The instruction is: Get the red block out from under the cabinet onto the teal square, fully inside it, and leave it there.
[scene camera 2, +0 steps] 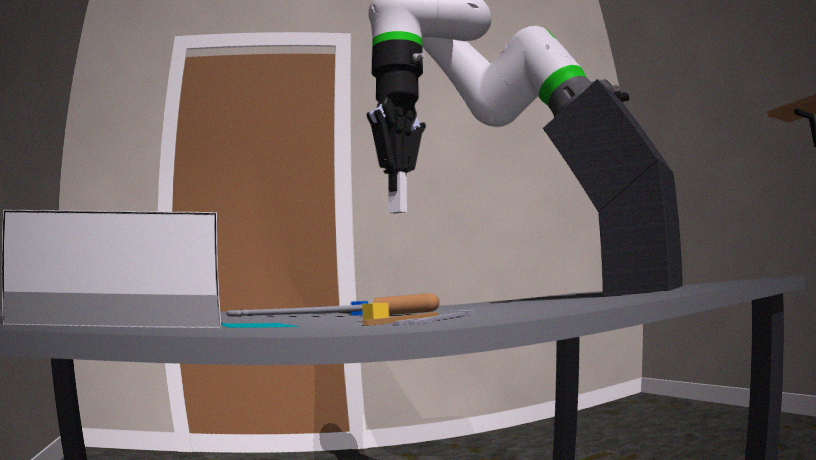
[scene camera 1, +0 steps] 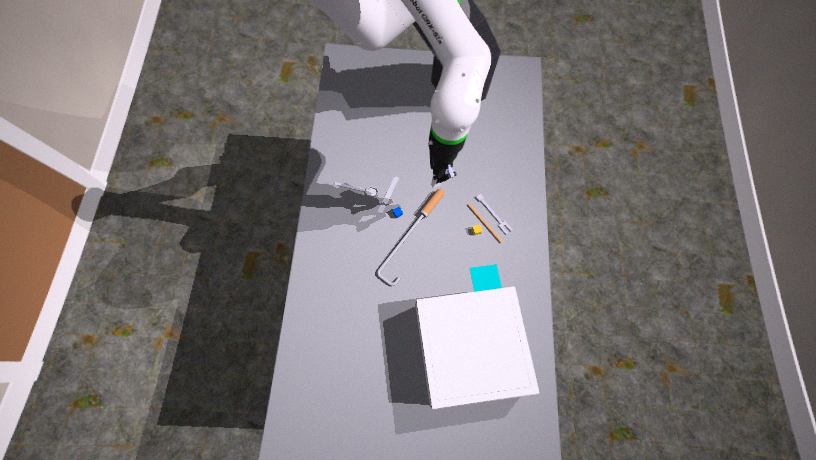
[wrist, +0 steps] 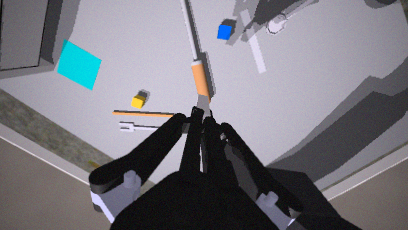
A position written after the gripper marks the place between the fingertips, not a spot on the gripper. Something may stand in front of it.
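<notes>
The gripper (scene camera 2: 397, 212) appears again at (wrist: 201, 102), and there a teal square (wrist: 75, 63) is in sight along with the gripper.
</notes>
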